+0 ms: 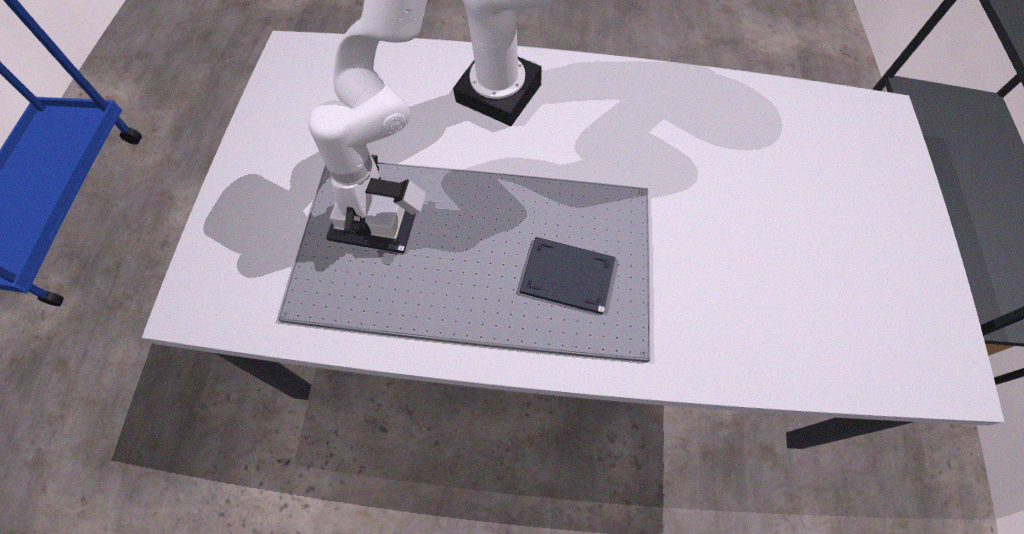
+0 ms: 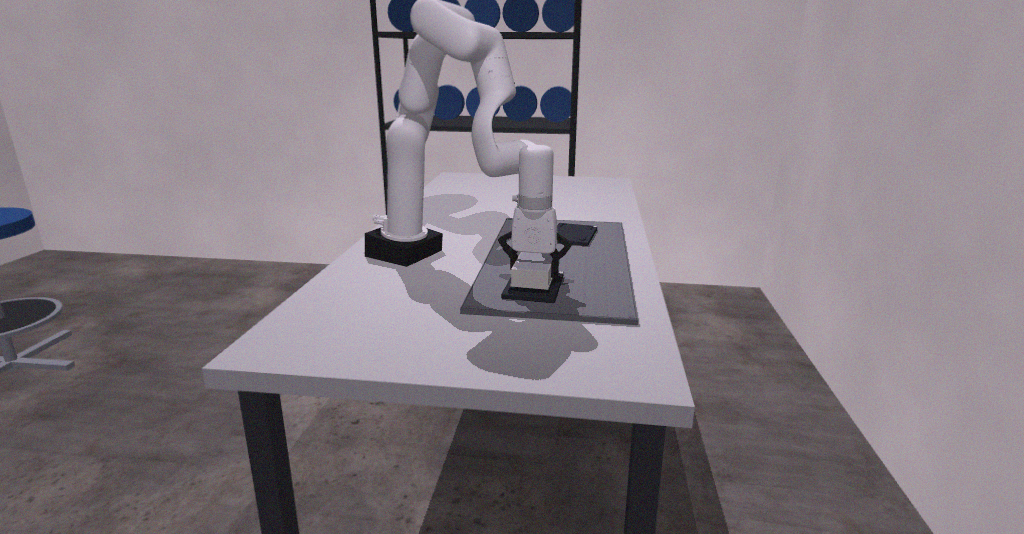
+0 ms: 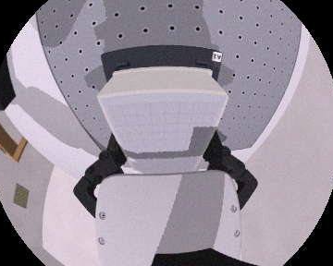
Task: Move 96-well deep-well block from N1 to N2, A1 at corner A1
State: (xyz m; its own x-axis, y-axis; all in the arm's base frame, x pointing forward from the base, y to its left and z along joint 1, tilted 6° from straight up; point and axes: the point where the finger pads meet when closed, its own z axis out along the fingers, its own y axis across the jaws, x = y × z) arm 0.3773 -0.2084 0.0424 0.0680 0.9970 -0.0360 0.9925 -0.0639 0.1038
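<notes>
My hand is right at the white deep-well block.
</notes>
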